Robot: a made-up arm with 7 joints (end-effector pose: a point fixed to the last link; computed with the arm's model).
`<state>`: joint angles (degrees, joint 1 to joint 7).
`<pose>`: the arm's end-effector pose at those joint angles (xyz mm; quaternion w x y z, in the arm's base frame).
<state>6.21 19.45 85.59 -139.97 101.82 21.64 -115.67</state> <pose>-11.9 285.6 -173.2 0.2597 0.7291 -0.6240 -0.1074</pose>
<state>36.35 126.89 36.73 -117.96 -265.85 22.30 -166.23</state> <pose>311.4 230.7 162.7 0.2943 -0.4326 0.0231 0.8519</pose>
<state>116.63 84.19 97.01 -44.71 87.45 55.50 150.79</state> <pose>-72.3 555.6 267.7 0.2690 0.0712 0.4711 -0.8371</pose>
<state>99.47 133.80 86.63 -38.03 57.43 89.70 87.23</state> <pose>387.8 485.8 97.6 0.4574 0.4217 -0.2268 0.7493</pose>
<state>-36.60 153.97 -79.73 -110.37 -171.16 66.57 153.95</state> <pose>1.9 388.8 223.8 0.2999 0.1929 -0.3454 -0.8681</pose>
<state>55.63 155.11 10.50 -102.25 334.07 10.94 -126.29</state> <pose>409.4 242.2 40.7 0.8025 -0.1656 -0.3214 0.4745</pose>
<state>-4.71 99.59 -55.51 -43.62 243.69 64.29 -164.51</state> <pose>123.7 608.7 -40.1 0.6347 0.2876 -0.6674 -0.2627</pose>
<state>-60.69 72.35 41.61 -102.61 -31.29 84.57 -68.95</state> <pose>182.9 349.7 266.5 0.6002 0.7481 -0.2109 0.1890</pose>
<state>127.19 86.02 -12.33 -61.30 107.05 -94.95 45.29</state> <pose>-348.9 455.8 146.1 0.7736 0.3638 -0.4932 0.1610</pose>
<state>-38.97 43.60 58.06 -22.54 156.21 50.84 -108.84</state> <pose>385.4 448.3 -247.5 0.2952 -0.1229 -0.8951 0.3106</pose>
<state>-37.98 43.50 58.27 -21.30 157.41 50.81 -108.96</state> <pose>378.5 448.3 -259.2 0.2972 -0.1220 -0.8887 0.3271</pose>
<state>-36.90 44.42 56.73 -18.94 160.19 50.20 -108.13</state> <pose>369.0 452.6 -267.1 0.3016 -0.1271 -0.8775 0.3506</pose>
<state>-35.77 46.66 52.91 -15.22 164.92 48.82 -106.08</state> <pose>355.4 462.8 -269.6 0.3083 -0.1363 -0.8598 0.3834</pose>
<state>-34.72 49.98 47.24 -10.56 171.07 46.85 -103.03</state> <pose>336.9 478.3 -266.1 0.3146 -0.1428 -0.8375 0.4234</pose>
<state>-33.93 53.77 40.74 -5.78 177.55 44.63 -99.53</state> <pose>314.9 496.4 -256.9 0.3167 -0.1410 -0.8151 0.4641</pose>
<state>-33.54 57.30 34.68 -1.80 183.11 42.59 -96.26</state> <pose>294.0 513.6 -243.5 0.3136 -0.1325 -0.7983 0.4969</pose>
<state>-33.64 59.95 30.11 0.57 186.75 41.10 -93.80</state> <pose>280.2 526.3 -228.6 0.3088 -0.1247 -0.7903 0.5144</pose>
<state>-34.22 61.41 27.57 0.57 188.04 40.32 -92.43</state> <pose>278.7 533.3 -213.7 0.3066 -0.1258 -0.7925 0.5119</pose>
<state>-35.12 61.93 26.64 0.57 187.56 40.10 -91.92</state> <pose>282.6 534.6 -205.2 0.3097 -0.1287 -0.7943 0.5065</pose>
